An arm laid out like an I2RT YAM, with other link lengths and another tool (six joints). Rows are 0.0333 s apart.
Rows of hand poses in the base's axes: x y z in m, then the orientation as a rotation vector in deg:
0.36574 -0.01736 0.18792 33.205 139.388 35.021
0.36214 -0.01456 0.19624 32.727 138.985 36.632
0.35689 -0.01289 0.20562 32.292 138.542 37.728
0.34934 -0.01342 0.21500 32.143 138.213 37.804
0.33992 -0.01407 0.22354 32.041 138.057 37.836
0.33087 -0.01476 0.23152 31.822 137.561 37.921
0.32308 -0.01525 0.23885 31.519 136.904 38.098
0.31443 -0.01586 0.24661 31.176 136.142 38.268
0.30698 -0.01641 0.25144 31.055 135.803 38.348
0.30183 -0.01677 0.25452 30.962 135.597 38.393
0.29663 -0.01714 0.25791 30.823 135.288 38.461
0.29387 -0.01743 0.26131 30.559 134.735 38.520
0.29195 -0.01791 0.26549 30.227 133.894 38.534
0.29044 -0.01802 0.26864 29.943 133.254 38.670
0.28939 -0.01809 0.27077 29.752 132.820 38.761
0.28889 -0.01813 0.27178 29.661 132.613 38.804
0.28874 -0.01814 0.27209 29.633 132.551 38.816
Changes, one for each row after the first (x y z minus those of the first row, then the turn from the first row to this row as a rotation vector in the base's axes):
-0.00360 0.00280 0.00832 1.042 -0.497 0.577
-0.00885 0.00447 0.01770 1.728 -1.018 0.985
-0.01640 0.00394 0.02708 1.750 -1.367 0.990
-0.02582 0.00329 0.03562 1.750 -1.543 1.011
-0.03487 0.00260 0.04360 1.763 -2.067 1.008
-0.04266 0.00211 0.05093 1.824 -2.764 1.029
-0.05131 0.00150 0.05869 1.874 -3.571 1.041
-0.05876 0.00095 0.06352 1.908 -3.919 1.027
-0.06391 0.00059 0.06660 1.921 -4.137 1.030
-0.06911 0.00022 0.06999 1.941 -4.464 1.035
-0.07187 -0.00007 0.07339 1.929 -5.057 1.038
-0.07379 -0.00055 0.07757 1.872 -5.938 0.980
-0.07530 -0.00066 0.08072 1.914 -6.614 0.989
-0.07635 -0.00073 0.08285 1.943 -7.071 0.994
-0.07685 -0.00077 0.08386 1.957 -7.290 0.997
-0.07700 -0.00078 0.08417 1.960 -7.355 0.998

